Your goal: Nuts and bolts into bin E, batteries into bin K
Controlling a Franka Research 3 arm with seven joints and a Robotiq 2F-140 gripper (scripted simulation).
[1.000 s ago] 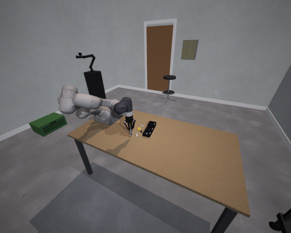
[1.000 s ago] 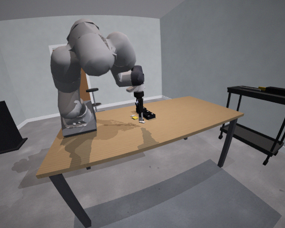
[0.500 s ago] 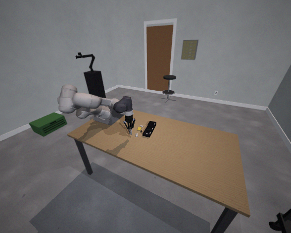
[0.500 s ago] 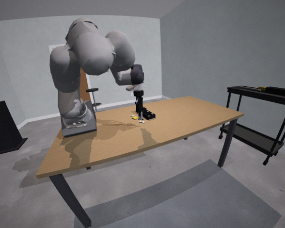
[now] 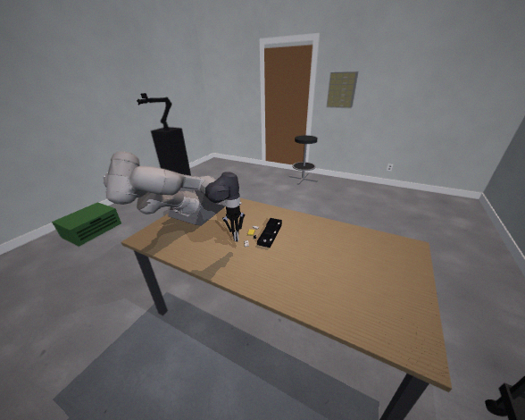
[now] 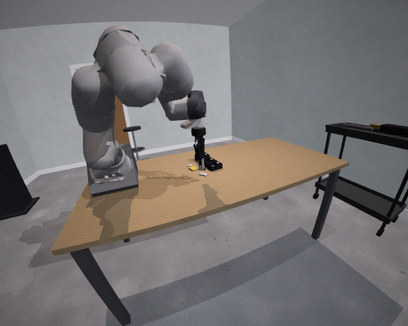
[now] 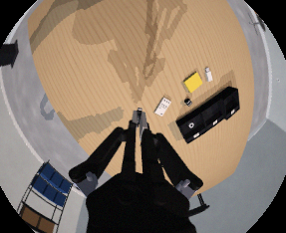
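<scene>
Right now the white spotted card is 10 cm below my hand, 6 cm to the left of it and 3 cm ahead of it. From my hand the other things lie so: yellow piece: 17 cm to the left, 10 cm below, 1 cm ahead; then dark piece: 3 cm below.
</scene>
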